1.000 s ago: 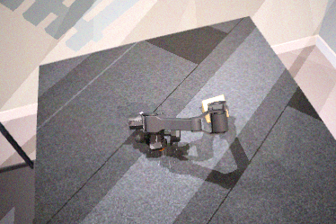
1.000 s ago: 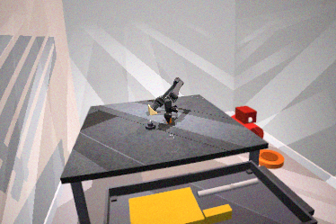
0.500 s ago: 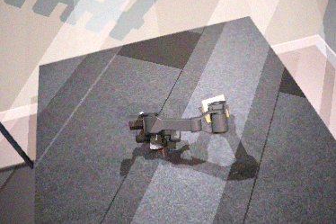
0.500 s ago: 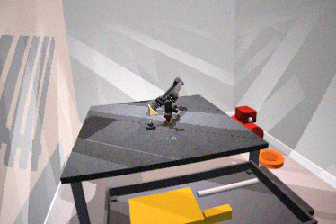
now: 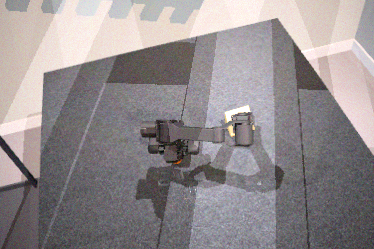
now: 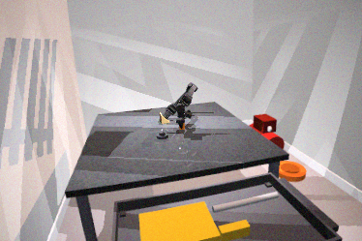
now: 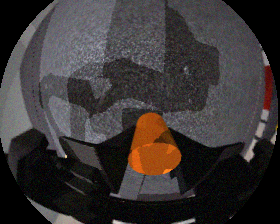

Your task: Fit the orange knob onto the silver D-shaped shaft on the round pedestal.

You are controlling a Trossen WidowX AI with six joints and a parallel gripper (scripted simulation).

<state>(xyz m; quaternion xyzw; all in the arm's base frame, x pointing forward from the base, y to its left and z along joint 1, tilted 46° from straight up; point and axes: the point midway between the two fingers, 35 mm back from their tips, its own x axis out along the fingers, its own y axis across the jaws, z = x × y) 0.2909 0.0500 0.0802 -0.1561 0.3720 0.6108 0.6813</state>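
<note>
Right now my gripper tip is 4 cm short of the dark round pedestal, 16 cm to the left of it and 1 cm above it. The rest, counted from my gripper tip: orange knob: 4 cm above.
</note>
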